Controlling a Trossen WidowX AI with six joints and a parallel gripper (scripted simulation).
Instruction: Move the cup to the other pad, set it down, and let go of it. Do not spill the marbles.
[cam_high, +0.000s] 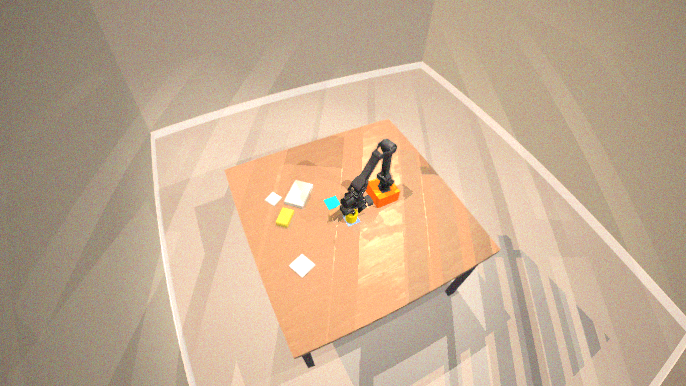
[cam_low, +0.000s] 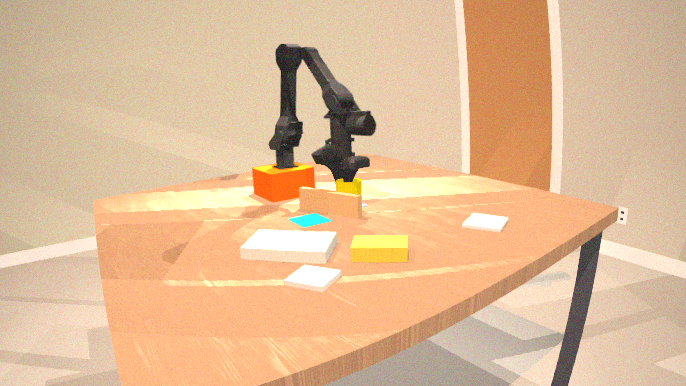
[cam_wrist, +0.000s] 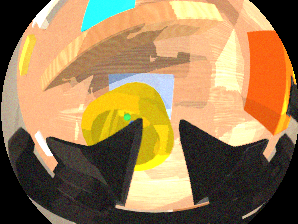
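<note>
The yellow cup is 2 cm ahead of my gripper tip and 1 cm below it. The rest, counted from my gripper tip: wooden block (6 cm ahead, 7 cm to the right, 2 cm below); pale blue pad (2 cm ahead, 5 cm below); white slab (26 cm ahead, 28 cm to the right, 3 cm below).
</note>
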